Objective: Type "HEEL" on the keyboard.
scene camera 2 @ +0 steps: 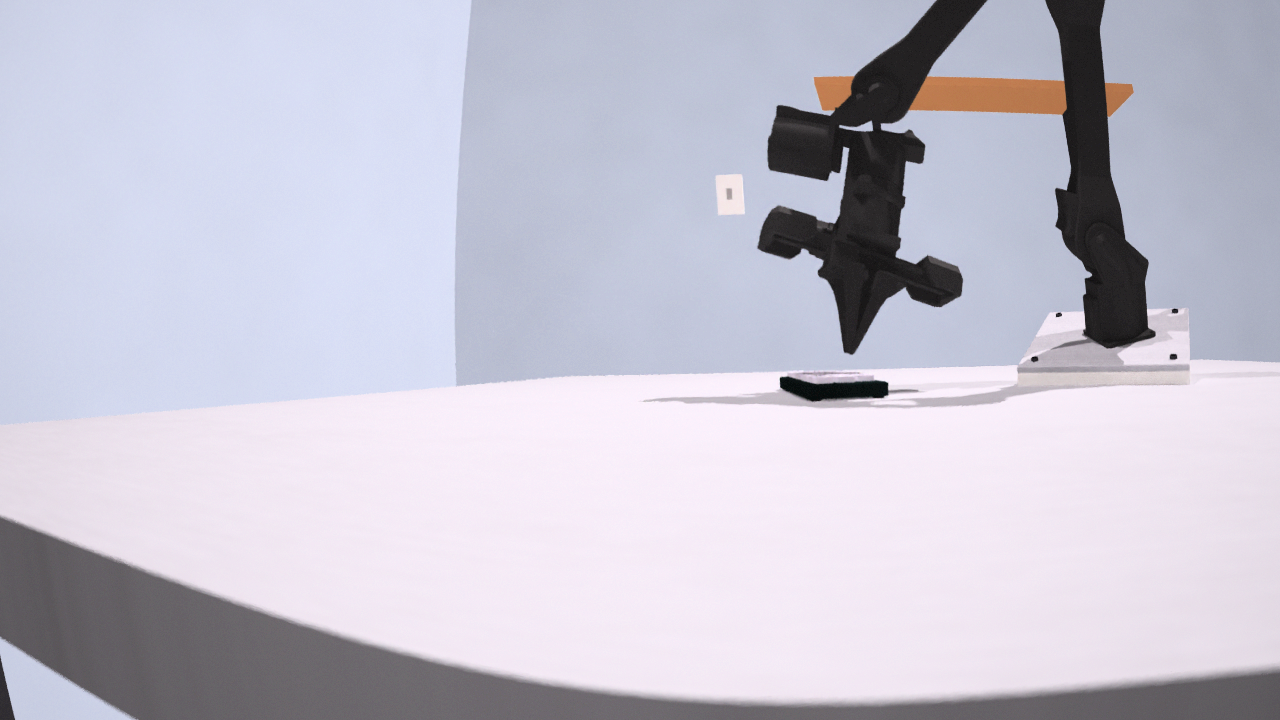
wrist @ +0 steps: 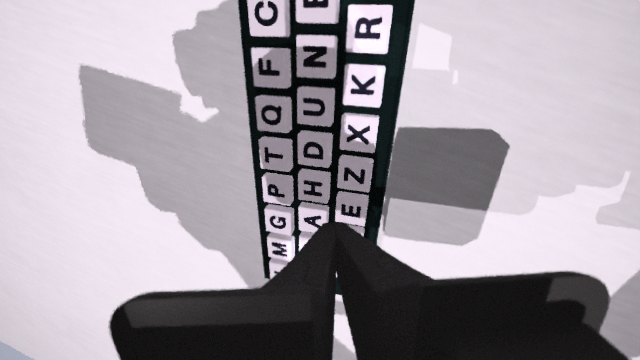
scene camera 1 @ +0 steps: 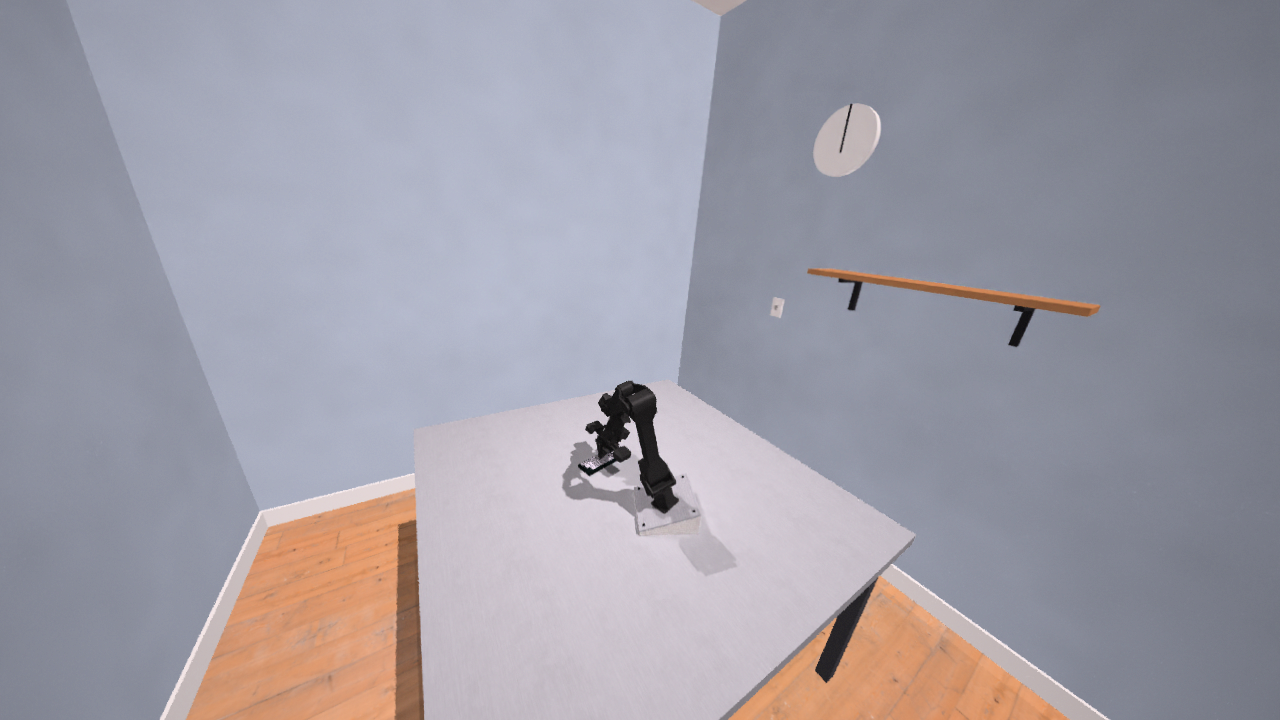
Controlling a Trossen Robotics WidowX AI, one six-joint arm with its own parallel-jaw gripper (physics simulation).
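Pixels of known places: gripper, fingertip midpoint: (scene camera 2: 849,353) (wrist: 333,232) (scene camera 1: 600,458); arm's base, link origin: (scene camera 2: 1118,334) (scene camera 1: 665,502).
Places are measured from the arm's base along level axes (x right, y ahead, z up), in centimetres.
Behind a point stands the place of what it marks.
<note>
The dark green keyboard (scene camera 1: 587,470) @(y 29.6, x -9.6, z -3.3 cm) (scene camera 2: 832,389) @(y 32.5, x -10.5, z -3.7 cm) (wrist: 396,75) @(y 29.7, x 2.6, z -3.3 cm) with white letter keys lies flat on the table. In the wrist view the H key (wrist: 314,186) @(y 32.0, x -2.7, z -2.8 cm) is in the middle row and the E key (wrist: 351,210) @(y 30.1, x -3.5, z -2.8 cm) in the right row. My black gripper (scene camera 2: 850,351) @(y 30.6, x -3.7, z -1.1 cm) (wrist: 333,232) @(y 30.6, x -3.7, z -1.1 cm) is shut and empty, its tips pointing down and a short way above the keys in scene camera 2. In the wrist view the tips overlap the lower edges of the A key (wrist: 313,219) @(y 31.8, x -4.6, z -2.8 cm) and the E key. The L key cannot be made out; the fingers hide some of the lower keys.
The grey table (scene camera 1: 528,591) @(y 0.7, x -43.2, z -4.6 cm) (scene camera 2: 537,537) @(y 41.2, x -53.1, z -4.6 cm) carries the arm's white base plate (scene camera 1: 646,517) @(y 0.1, x -7.2, z -2.0 cm) (scene camera 2: 1056,376) @(y 9.6, x -3.8, z -3.7 cm). A wooden shelf (scene camera 1: 948,289) (scene camera 2: 975,94), a white switch plate (scene camera 1: 776,307) (scene camera 2: 729,194) and a round clock (scene camera 1: 861,134) are on the wall.
</note>
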